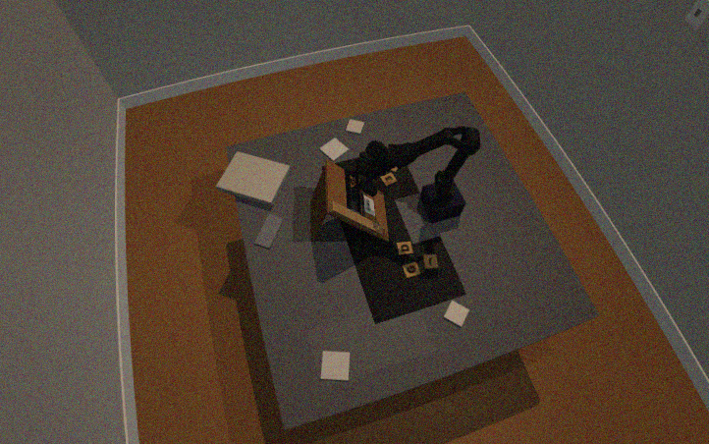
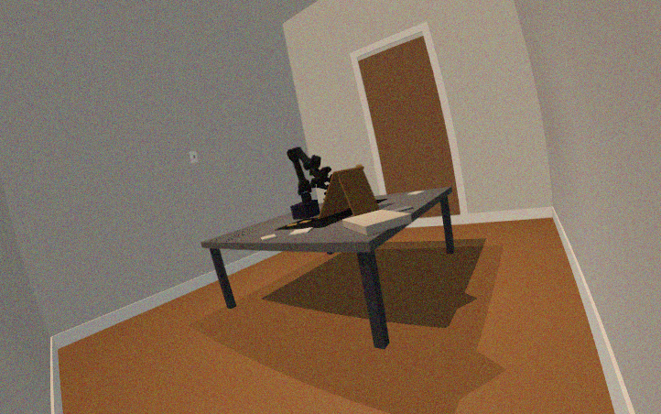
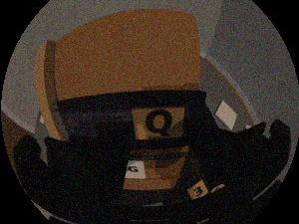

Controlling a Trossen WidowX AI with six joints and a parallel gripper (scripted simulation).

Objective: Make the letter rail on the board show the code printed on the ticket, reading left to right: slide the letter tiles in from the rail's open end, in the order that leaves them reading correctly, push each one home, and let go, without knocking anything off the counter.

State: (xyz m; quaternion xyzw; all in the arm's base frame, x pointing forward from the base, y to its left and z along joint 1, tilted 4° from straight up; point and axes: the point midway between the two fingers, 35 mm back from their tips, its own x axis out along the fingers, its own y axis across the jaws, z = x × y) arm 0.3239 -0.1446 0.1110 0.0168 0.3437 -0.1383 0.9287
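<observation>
Right now my gripper tip is 80 mm to the right of the white ticket, 80 mm above it and 40 mm past it. From my gripper tip the other things lie so: black mat: 170 mm below, 150 mm to the left, 150 mm behind; then grey slab: 380 mm ahead, 170 mm below, 10 mm to the left; then letter tile: 250 mm behind, 170 mm below, 140 mm to the right.
</observation>
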